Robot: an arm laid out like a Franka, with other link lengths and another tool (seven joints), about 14 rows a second.
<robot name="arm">
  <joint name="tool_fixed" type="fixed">
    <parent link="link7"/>
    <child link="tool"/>
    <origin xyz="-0.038 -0.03 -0.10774" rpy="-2.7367 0 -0.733"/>
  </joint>
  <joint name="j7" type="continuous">
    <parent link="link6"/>
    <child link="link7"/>
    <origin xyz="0.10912 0 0" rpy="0 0 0"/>
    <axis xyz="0 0 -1"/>
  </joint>
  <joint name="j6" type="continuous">
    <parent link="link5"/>
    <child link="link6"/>
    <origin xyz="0 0 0" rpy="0 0 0"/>
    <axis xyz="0 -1 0"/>
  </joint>
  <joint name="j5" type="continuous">
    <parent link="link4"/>
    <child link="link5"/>
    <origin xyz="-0.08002 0 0.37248" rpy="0 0 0"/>
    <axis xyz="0 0 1"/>
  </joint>
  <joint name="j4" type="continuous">
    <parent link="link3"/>
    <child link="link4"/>
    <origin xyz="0.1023 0 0" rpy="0 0 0"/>
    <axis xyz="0 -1 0"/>
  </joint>
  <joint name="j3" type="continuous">
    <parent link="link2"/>
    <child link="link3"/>
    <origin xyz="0 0 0.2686" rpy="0 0 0"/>
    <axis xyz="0 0 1"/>
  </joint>
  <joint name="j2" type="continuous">
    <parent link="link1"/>
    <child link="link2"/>
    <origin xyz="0 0 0" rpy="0 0 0"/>
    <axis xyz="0 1 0"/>
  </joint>
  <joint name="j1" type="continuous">
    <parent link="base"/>
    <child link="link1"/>
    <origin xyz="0 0 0.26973" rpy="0 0 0"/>
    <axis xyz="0 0 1"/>
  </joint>
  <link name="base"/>
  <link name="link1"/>
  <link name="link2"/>
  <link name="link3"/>
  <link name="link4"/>
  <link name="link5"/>
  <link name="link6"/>
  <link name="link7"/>
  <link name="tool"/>
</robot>
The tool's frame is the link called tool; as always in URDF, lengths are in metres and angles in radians. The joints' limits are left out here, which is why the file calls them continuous.
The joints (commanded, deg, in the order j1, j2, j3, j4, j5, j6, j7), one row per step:
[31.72, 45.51, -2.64, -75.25, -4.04, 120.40, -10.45]
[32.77, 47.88, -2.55, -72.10, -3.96, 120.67, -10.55]
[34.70, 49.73, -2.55, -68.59, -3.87, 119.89, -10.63]
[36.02, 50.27, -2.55, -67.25, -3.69, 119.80, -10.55]
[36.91, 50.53, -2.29, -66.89, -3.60, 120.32, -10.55]
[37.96, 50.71, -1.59, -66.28, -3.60, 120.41, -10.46]
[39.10, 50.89, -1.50, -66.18, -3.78, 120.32, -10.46]
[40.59, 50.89, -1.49, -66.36, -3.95, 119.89, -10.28]
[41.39, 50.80, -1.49, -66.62, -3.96, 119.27, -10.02]
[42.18, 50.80, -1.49, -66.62, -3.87, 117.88, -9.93]
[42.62, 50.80, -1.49, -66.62, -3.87, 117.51, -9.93]
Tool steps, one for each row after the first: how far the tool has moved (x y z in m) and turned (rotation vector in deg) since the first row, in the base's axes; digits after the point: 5 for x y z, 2 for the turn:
[0.00042, 0.01713, -0.00468, 0.59, -0.86, 1.30]
[-0.00461, 0.04319, -0.00158, 1.06, -1.60, 3.31]
[-0.01035, 0.05993, 0.00189, 1.58, -2.12, 4.50]
[-0.01630, 0.07279, 0.00191, 2.17, -2.47, 5.57]
[-0.02576, 0.09077, 0.00402, 2.94, -2.57, 6.98]
[-0.03435, 0.10323, 0.00245, 2.79, -2.45, 8.26]
[-0.04643, 0.11762, 0.00050, 2.36, -2.01, 9.61]
[-0.05403, 0.12440, -0.00129, 1.91, -1.38, 10.10]
[-0.06203, 0.13048, -0.00326, 1.15, -0.24, 10.64]
[-0.06592, 0.13433, -0.00376, 0.92, 0.06, 11.05]

